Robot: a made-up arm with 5 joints. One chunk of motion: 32 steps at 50 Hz.
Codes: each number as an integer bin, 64 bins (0 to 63) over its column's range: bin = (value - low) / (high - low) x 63, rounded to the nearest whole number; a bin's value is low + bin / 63 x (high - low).
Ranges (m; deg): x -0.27..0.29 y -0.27..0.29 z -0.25..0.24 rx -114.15..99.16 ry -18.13..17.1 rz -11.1..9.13
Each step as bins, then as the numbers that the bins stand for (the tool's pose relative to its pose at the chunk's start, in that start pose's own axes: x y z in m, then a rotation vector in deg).
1 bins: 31 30 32 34 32 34
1 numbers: 0.0056 -0.0033 -0.0011 0.97 -0.24 -0.18
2 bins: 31 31 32 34 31 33
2 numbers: 0.0056 0.0056 -0.0011 0.97 -0.79 -0.50
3 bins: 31 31 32 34 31 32
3 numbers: 0.0056 0.0056 -0.0011 0.97 -0.79 -0.82
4 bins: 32 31 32 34 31 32
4 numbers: 0.0144 0.0056 -0.0011 0.97 -0.79 -0.82
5 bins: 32 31 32 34 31 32
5 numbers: 0.0144 0.0056 -0.0011 0.97 -0.79 -0.82
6 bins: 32 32 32 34 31 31
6 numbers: 0.0144 0.0144 -0.0011 0.97 -0.79 -1.15
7 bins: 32 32 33 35 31 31
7 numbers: 0.0144 0.0144 0.0067 4.36 -0.79 -1.15
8 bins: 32 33 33 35 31 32
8 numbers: 0.0144 0.0233 0.0067 4.36 -0.79 -0.82
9 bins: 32 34 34 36 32 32
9 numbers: 0.0144 0.0322 0.0144 7.74 -0.24 -0.82
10 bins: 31 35 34 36 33 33
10 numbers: 0.0056 0.0411 0.0144 7.74 0.32 -0.50
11 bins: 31 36 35 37 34 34
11 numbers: 0.0056 0.0500 0.0222 11.13 0.88 -0.18
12 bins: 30 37 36 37 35 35
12 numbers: -0.0033 0.0589 0.0300 11.13 1.44 0.14
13 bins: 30 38 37 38 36 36
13 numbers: -0.0033 0.0678 0.0378 14.51 2.00 0.46
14 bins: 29 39 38 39 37 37
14 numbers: -0.0122 0.0767 0.0456 17.90 2.56 0.78
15 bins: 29 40 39 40 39 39
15 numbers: -0.0122 0.0856 0.0533 21.28 3.68 1.42
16 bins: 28 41 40 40 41 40
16 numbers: -0.0211 0.0944 0.0611 21.28 4.80 1.74
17 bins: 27 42 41 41 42 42
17 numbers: -0.0300 0.1033 0.0689 24.67 5.36 2.39
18 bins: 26 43 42 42 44 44
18 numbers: -0.0389 0.1122 0.0767 28.06 6.48 3.03
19 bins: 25 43 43 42 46 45
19 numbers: -0.0478 0.1122 0.0844 28.06 7.59 3.35
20 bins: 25 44 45 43 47 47
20 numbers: -0.0478 0.1211 0.1000 31.44 8.15 3.99
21 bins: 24 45 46 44 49 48
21 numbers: -0.0567 0.1300 0.1078 34.83 9.27 4.31
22 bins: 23 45 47 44 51 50
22 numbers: -0.0656 0.1300 0.1156 34.83 10.39 4.96
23 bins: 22 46 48 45 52 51
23 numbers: -0.0744 0.1389 0.1233 38.21 10.95 5.28
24 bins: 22 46 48 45 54 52
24 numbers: -0.0744 0.1389 0.1233 38.21 12.07 5.60
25 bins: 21 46 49 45 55 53
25 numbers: -0.0833 0.1389 0.1311 38.21 12.63 5.92
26 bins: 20 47 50 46 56 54
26 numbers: -0.0922 0.1478 0.1389 41.60 13.19 6.24
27 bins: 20 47 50 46 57 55
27 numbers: -0.0922 0.1478 0.1389 41.60 13.74 6.56
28 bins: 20 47 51 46 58 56
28 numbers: -0.0922 0.1478 0.1467 41.60 14.30 6.88
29 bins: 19 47 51 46 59 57
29 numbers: -0.1011 0.1478 0.1467 41.60 14.86 7.20
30 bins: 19 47 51 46 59 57
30 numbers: -0.1011 0.1478 0.1467 41.60 14.86 7.20
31 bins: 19 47 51 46 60 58
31 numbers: -0.1011 0.1478 0.1467 41.60 15.42 7.52
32 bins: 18 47 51 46 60 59
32 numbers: -0.1100 0.1478 0.1467 41.60 15.42 7.85
